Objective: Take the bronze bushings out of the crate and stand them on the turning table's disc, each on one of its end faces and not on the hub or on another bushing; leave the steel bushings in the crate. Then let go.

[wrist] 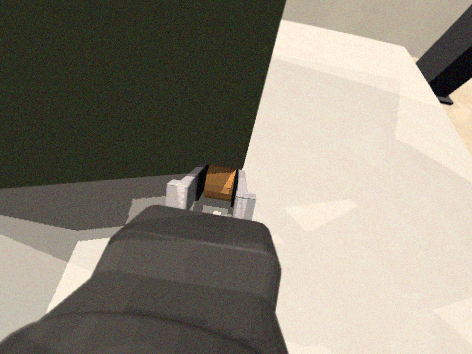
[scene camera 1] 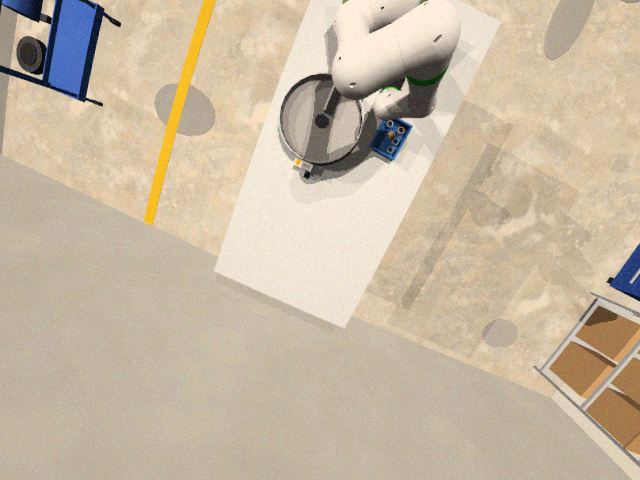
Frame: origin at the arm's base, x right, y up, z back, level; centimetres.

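Seen in the pictures: gripper, fingertip midpoint: (wrist: 221, 178).
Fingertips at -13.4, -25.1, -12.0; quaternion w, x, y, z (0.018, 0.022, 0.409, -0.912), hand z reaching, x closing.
Pixels of each thing's top centre, then the offset from my fingertips to it, as dx, dy, dz. "*": a spot on its surface instead. Level surfaces: height alone.
- bronze bushing, top centre: (wrist: 220, 175) +0.0, +0.9, -0.2
- blue crate, top centre: (scene camera 1: 390, 136) -7.5, +2.7, -29.4
- turning table's grey disc, top centre: (scene camera 1: 321, 120) +28.2, +3.8, -34.1
- dark hub, top centre: (scene camera 1: 321, 120) +28.2, +3.8, -34.1
- white table, surface height: dy -2.3
- grey bar, surface spot: (scene camera 1: 330, 100) * +27.1, +3.0, -23.4
- small box with a yellow part, surface spot: (scene camera 1: 298, 162) * +32.5, +3.5, -57.2
My gripper (wrist: 221, 178) is shut on a bronze bushing (wrist: 220, 183), which shows between the two fingers in the wrist view. In scene camera 1 the gripper is hidden by the arm, so its height and exact place cannot be told. The blue crate (scene camera 1: 380, 151) stands right of the turning table. In it are bronze bushings (scene camera 1: 401, 130) (scene camera 1: 391, 134) and steel bushings (scene camera 1: 390, 124) (scene camera 1: 395, 141) (scene camera 1: 390, 149). The turning table's grey disc (scene camera 1: 343, 135) has a dark hub (scene camera 1: 321, 120) at its centre. No bushing shows on its visible part; the arm covers its upper right edge.
The arm (scene camera 1: 398, 54) reaches over the white table (scene camera 1: 310, 242) from the top. A grey bar (scene camera 1: 330, 100) runs above the disc near the hub. A small box with a yellow part (scene camera 1: 298, 162) sits at the disc's lower rim. A large dark surface (wrist: 125, 90) fills the wrist view's upper left.
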